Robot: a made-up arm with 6 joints. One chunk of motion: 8 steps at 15 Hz.
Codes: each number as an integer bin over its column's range. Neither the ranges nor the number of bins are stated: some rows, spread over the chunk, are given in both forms.
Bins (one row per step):
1: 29 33 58 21 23 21
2: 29 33 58 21 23 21
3: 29 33 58 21 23 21
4: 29 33 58 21 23 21
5: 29 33 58 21 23 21
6: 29 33 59 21 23 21
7: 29 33 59 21 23 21
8: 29 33 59 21 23 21
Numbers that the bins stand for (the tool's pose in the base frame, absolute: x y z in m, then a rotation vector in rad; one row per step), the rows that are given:
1: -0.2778 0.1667 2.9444 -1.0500 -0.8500 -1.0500
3: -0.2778 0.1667 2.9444 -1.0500 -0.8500 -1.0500
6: -0.2778 0.1667 3.0556 -1.0500 -0.8500 -1.0500
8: -0.2778 0.1667 3.0556 -1.0500 -0.8500 -1.0500
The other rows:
2: -0.2778 0.1667 2.9444 -1.0500 -0.8500 -1.0500
4: -0.2778 0.1667 2.9444 -1.0500 -0.8500 -1.0500
5: -0.2778 0.1667 2.9444 -1.0500 -0.8500 -1.0500
7: -0.2778 0.1667 3.0556 -1.0500 -0.8500 -1.0500

